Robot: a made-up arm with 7 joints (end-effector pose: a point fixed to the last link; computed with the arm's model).
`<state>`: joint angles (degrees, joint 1 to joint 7).
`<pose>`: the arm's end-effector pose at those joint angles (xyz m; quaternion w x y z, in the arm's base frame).
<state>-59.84 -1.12 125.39 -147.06 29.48 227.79 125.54</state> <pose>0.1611 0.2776 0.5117 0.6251 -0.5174 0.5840 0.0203</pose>
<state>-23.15 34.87 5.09 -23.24 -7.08 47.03 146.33</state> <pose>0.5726 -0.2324 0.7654 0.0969 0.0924 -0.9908 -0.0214</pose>
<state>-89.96 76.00 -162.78 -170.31 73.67 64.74 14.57</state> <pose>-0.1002 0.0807 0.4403 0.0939 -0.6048 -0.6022 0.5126</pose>
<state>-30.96 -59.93 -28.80 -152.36 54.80 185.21 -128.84</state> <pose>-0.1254 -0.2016 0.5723 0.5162 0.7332 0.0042 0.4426</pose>
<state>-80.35 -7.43 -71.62 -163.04 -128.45 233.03 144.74</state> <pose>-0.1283 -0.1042 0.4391 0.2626 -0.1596 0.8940 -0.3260</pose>
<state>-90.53 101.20 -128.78 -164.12 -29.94 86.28 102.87</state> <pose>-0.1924 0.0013 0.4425 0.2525 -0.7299 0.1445 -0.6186</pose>
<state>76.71 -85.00 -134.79 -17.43 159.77 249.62 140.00</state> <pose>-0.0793 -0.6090 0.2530 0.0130 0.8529 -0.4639 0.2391</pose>
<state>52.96 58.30 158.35 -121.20 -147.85 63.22 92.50</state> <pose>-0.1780 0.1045 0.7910 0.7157 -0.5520 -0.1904 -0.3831</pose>
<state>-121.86 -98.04 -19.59 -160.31 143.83 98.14 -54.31</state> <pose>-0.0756 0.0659 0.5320 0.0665 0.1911 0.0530 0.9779</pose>
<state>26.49 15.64 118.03 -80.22 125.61 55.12 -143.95</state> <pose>-0.2642 0.2986 0.8814 0.8469 0.5170 0.1198 0.0335</pose>
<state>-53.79 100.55 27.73 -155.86 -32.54 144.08 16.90</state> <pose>0.1783 0.1101 -0.0249 0.4659 -0.6568 -0.0486 0.5909</pose>
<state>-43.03 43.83 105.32 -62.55 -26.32 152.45 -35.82</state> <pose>0.4928 -0.0353 0.8666 0.2061 -0.5810 -0.3560 -0.7023</pose>
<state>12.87 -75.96 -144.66 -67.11 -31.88 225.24 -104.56</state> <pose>-0.5694 -0.3118 0.2501 0.6747 0.6345 -0.2355 -0.2945</pose>
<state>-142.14 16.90 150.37 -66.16 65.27 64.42 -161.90</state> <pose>0.2773 -0.0125 0.9665 0.0094 0.2167 -0.8206 -0.5287</pose>
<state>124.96 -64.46 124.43 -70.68 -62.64 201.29 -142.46</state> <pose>0.1965 -0.6323 0.3097 0.1007 0.1523 0.8406 -0.5100</pose>
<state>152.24 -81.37 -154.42 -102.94 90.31 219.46 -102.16</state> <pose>0.4149 -0.1368 -0.0007 0.1094 0.9883 -0.0858 -0.0631</pose>
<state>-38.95 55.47 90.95 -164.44 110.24 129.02 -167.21</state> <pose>0.1591 0.1612 0.2234 0.7480 -0.4004 -0.4336 -0.3036</pose>
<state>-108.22 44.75 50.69 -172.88 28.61 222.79 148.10</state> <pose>0.0829 -0.2608 0.2485 0.1618 0.5187 0.8391 0.0257</pose>
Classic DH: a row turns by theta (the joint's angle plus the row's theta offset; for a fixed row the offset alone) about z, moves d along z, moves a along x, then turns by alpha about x. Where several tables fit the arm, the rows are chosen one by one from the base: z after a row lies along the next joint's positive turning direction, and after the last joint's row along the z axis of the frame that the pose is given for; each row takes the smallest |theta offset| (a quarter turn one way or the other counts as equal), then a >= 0, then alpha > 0; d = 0 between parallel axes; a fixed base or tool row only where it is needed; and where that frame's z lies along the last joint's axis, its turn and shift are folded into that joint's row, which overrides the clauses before.
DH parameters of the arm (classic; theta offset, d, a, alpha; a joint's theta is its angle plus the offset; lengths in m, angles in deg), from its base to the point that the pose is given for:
joint 1: 0 0.2804 0 -90
joint 2: 0 0 0 90
joint 3: 0 0.3739 0.0665 90
joint 4: 0 0 -0.0714 -90
joint 5: 0 0.3326 0 90
joint 6: 0 0 0.1072 90
joint 7: 0 0 0 0

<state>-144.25 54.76 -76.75 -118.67 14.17 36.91 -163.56</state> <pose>-0.3982 0.1982 0.2870 0.0789 -0.4369 0.5590 -0.7003</pose>
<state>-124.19 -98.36 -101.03 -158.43 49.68 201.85 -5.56</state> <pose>-0.1584 0.2657 0.1278 0.0482 -0.6964 -0.3872 0.6023</pose>
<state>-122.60 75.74 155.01 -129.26 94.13 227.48 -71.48</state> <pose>0.0580 -0.2698 0.5837 0.3528 -0.5880 0.3840 -0.6184</pose>
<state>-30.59 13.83 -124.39 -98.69 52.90 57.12 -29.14</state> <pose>-0.3470 -0.2948 0.6733 0.2553 -0.4886 0.7563 -0.3523</pose>
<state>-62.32 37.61 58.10 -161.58 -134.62 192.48 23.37</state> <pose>0.1877 0.0235 0.3298 0.2581 -0.5747 -0.7364 -0.2466</pose>
